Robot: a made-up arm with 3 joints. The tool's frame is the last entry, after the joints. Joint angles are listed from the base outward.
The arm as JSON. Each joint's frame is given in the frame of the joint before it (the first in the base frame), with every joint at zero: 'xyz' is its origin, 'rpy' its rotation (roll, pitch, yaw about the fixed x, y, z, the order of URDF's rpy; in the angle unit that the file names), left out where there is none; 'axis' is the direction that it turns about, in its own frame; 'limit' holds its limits. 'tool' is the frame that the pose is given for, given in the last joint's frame.
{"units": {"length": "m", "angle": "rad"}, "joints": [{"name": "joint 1", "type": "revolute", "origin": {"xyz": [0.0, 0.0, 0.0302]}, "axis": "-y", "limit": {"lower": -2.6, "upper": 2.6}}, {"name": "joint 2", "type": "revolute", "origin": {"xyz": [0.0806, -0.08, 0.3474]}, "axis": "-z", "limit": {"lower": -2.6, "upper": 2.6}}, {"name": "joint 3", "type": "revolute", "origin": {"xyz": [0.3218, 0.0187, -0.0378]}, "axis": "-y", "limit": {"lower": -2.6, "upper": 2.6}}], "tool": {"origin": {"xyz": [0.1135, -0.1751, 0.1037]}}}
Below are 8 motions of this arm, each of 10 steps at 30 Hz.
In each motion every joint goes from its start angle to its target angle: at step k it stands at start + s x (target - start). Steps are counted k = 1, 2, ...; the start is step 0. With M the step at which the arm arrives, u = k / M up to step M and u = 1 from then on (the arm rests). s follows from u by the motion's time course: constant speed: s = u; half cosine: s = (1 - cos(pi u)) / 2; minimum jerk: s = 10 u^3 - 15 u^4 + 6 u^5.
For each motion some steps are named. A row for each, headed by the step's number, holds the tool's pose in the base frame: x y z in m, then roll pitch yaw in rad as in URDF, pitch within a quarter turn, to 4 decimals.
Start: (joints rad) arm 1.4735 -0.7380 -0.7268
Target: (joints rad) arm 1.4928 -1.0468 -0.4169
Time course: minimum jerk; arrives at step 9
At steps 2, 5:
2: -0.2629 0.1349 0.5905 -0.9056 -0.5094 0.6472
5: -0.2970 0.2029 0.5476 -1.1231 -0.4903 0.8885

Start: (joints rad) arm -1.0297 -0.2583 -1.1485
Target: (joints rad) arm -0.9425 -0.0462 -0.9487
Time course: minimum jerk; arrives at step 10
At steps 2, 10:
2: 0.5090 -0.1188 -0.3255 2.7698 0.9609 2.9619
10: 0.5536 -0.2144 -0.2592 3.0232 1.2488 3.0564

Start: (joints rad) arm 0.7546 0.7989 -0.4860
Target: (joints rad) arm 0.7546 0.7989 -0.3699
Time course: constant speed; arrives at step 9
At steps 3, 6, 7, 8, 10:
3: -0.0271 -0.5252 0.4906 0.5169 -0.1159 -0.7082
6: -0.0319 -0.5238 0.4939 0.5194 -0.1495 -0.7275
7: -0.0335 -0.5234 0.4949 0.5205 -0.1607 -0.7340
8: -0.0351 -0.5229 0.4960 0.5215 -0.1719 -0.7405
10: -0.0368 -0.5224 0.4970 0.5227 -0.1831 -0.7471

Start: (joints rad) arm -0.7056 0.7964 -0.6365
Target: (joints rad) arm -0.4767 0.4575 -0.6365
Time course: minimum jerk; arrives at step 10
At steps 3, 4, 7, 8, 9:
3: 0.4570 -0.5159 0.0842 -0.8609 0.9865 -1.3934
4: 0.4729 -0.5025 0.0870 -0.7841 1.0093 -1.2872
7: 0.5236 -0.4492 0.1084 -0.4962 1.0395 -0.8925
8: 0.5330 -0.4369 0.1149 -0.4383 1.0365 -0.8114
9: 0.5373 -0.4310 0.1181 -0.4118 1.0341 -0.7738

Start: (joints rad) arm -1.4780 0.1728 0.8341
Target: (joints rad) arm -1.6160 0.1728 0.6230
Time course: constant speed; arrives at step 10
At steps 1, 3, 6, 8, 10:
1: 0.4913 -0.2899 -0.3054 -0.2197 0.6658 -0.1508
3: 0.4820 -0.2910 -0.3253 -0.2334 0.7342 -0.1669
6: 0.4660 -0.2926 -0.3545 -0.2594 0.8363 -0.1962
8: 0.4542 -0.2938 -0.3735 -0.2817 0.9040 -0.2205
10: 0.4414 -0.2948 -0.3921 -0.3093 0.9712 -0.2501

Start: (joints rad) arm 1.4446 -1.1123 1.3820
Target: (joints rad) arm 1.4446 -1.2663 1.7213
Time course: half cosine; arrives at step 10
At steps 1, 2, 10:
1: -0.3953 0.0671 0.4096 -1.9983 -0.2034 2.9762
2: -0.3937 0.0669 0.4064 -1.9918 -0.1918 2.9978
10: -0.3665 0.0661 0.3695 -1.8901 -0.0799 -2.9976

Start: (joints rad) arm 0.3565 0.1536 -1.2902
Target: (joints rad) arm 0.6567 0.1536 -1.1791
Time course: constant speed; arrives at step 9
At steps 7, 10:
7: 0.2903 -0.3048 0.5144 0.1045 0.6167 -0.0673
10: 0.2565 -0.3051 0.5364 0.1082 0.5256 -0.0676

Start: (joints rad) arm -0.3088 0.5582 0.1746
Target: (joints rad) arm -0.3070 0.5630 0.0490
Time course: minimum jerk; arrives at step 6
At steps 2, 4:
2: 0.4661 -0.4347 0.3319 -0.1628 0.1140 -0.5564
4: 0.4695 -0.4400 0.3235 -0.1648 0.1846 -0.5711

